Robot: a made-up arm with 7 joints.
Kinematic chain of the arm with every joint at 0, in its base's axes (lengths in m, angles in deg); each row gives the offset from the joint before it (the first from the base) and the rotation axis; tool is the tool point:
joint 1: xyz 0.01 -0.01 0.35 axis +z
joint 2: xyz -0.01 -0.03 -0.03 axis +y
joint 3: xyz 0 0.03 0.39 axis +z
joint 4: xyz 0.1 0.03 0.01 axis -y
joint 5: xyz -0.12 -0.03 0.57 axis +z
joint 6: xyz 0.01 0.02 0 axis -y
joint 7: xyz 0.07 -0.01 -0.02 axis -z
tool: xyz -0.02 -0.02 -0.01
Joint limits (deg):
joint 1: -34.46..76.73
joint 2: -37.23..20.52
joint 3: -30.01..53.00
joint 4: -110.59..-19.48
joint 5: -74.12..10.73
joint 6: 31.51..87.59
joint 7: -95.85..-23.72
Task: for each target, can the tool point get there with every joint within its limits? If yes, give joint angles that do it. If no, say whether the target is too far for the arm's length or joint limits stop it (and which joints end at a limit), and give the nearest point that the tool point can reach.
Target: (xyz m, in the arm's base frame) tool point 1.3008 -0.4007 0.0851
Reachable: no: too far | nearest point 0.7970 -0.2482 0.3540 | short by 0.591 m
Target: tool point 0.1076 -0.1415 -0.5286
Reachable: no: joint limits stop it (at a limit: joint 1, joint 2, joint 4, joint 6, joint 7) | nearest point 0.5240 -0.4563 0.2834 | short by 0.965 m
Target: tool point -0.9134 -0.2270 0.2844
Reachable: no: joint limits stop it (at a limit: joint 1, joint 2, joint 3, joint 4, joint 5, joint 6, joint 7) | nearest point -0.4702 0.2819 0.7195 | short by 0.803 m
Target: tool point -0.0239 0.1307 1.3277
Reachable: yes | joints 22.77 -24.04 26.59 -41.28 -42.97 50.61 -78.52
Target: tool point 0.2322 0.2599 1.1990
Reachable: yes | joints 10.00 -20.34 23.17 -59.46 -0.27 40.93 -81.89
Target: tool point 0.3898 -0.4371 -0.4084
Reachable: no: joint limits stop it (at a limit: joint 1, joint 2, joint 4, joint 7) | nearest point 0.5173 -0.5018 0.2763 | short by 0.699 m
